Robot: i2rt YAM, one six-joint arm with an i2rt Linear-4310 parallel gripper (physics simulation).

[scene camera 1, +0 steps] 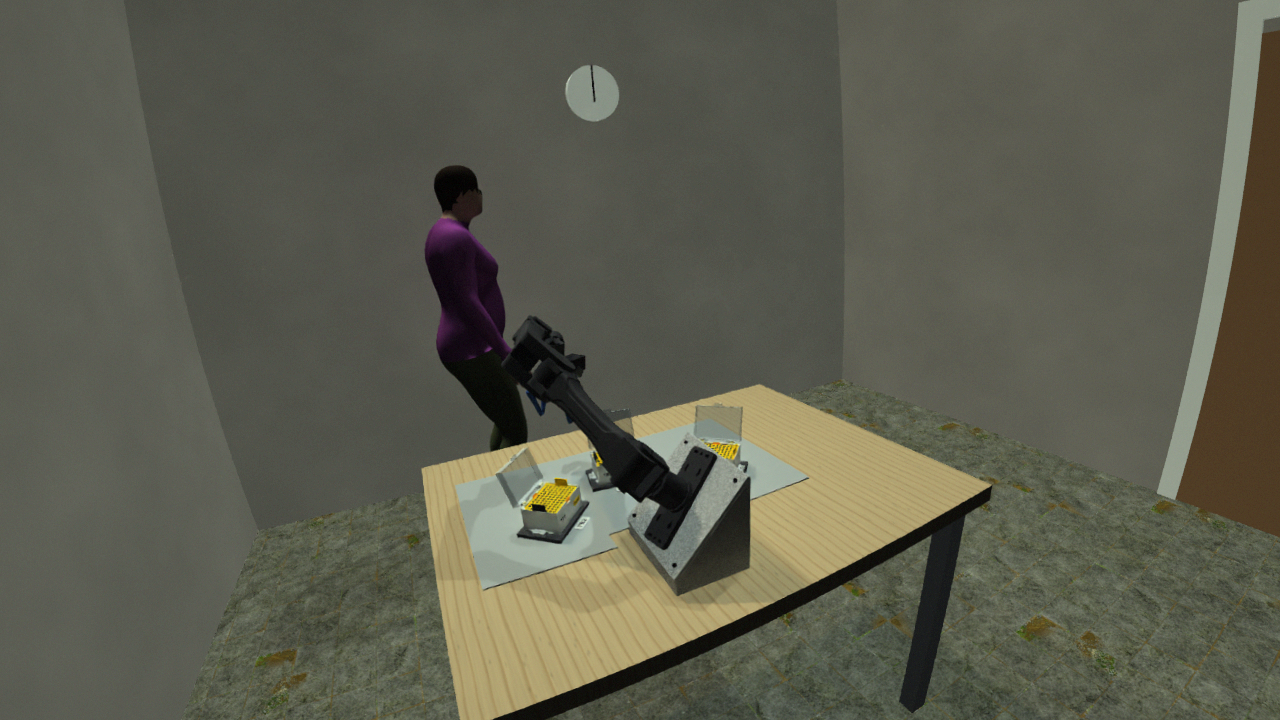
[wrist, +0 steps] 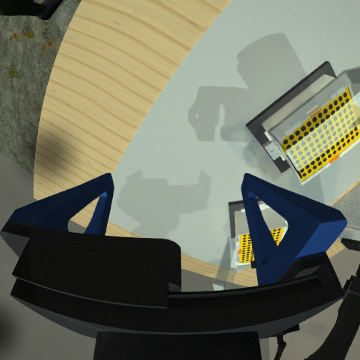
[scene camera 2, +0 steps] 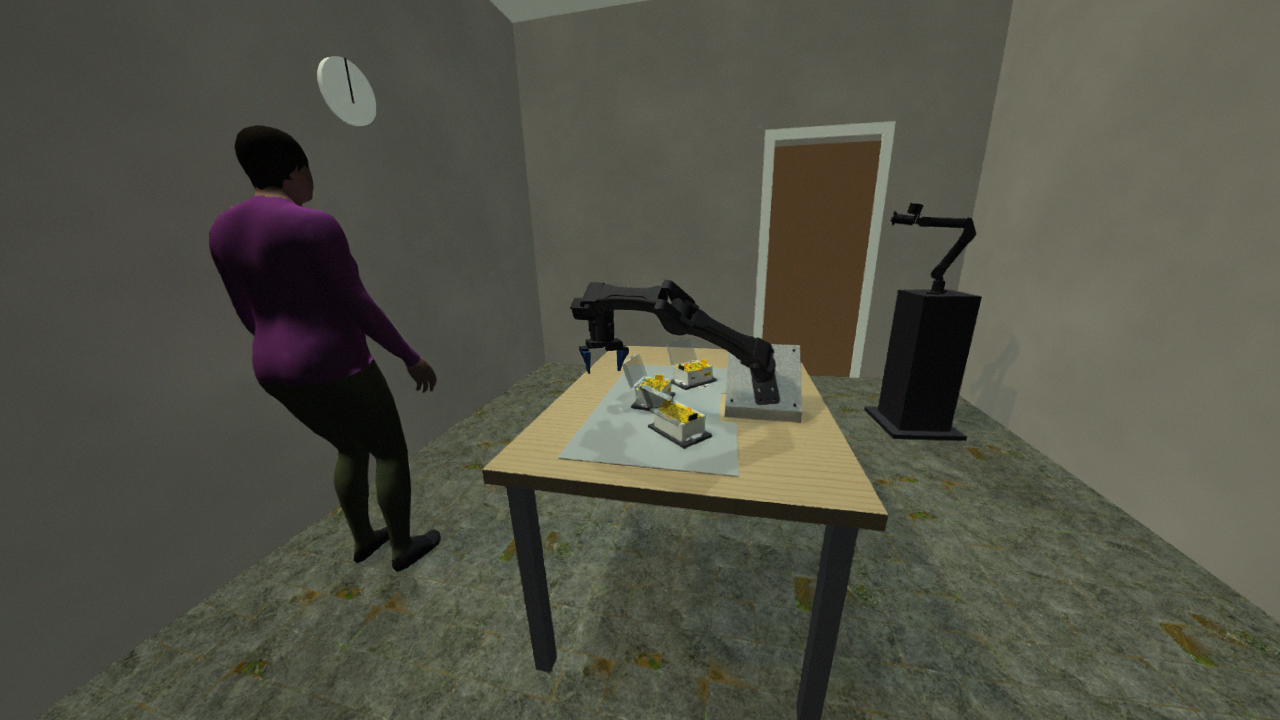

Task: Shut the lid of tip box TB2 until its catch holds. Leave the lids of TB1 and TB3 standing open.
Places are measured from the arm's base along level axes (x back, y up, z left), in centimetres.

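Pixels of known places: gripper, fingertip midpoint: (scene camera 1: pixel 555 419) (scene camera 2: pixel 604 372); arm's base at its link origin: (scene camera 1: pixel 682 497) (scene camera 2: pixel 762 374).
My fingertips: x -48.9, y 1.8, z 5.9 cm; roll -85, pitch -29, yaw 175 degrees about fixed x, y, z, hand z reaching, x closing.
Ahead of a thing's pixels: the offset from my fingertips to its top centre. "spot": to the spot under its first point. Level surfaces: height alone.
My gripper (scene camera 1: pixel 553 411) (scene camera 2: pixel 604 370) (wrist: pixel 177 180) is open and empty, blue fingers pointing down, high over the table's back side. Three tip boxes with yellow racks stand with clear lids up; I cannot read which is TB1, TB2 or TB3. The middle box {dx +14.5, dy -6.0, dz -9.6 cm} (scene camera 1: pixel 597 460) (scene camera 2: pixel 653 386) (wrist: pixel 320 162) is partly behind the arm in scene camera 1; its lid {spot: dx +7.7, dy -3.2, dz -12.5 cm} (scene camera 2: pixel 634 369) (wrist: pixel 325 125) overlaps the rack in the wrist view. The right box {dx +28.3, dy -6.9, dz -28.5 cm} (scene camera 1: pixel 724 450) (scene camera 2: pixel 693 371) (wrist: pixel 246 248) is partly behind a finger there. The left box (scene camera 1: pixel 551 505) (scene camera 2: pixel 677 422) does not show there.
The boxes stand on a grey mat {dy -13.5 cm} (scene camera 1: pixel 537 565) (scene camera 2: pixel 613 447) (wrist: pixel 155 155) on the wooden table {dy -13.8 cm} (scene camera 1: pixel 572 626) (scene camera 2: pixel 546 438) (wrist: pixel 105 80). The arm's sloped base (scene camera 1: pixel 716 537) (scene camera 2: pixel 747 385) stands at the mat's edge. A person (scene camera 1: pixel 465 286) (scene camera 2: pixel 286 286) stands behind the table.
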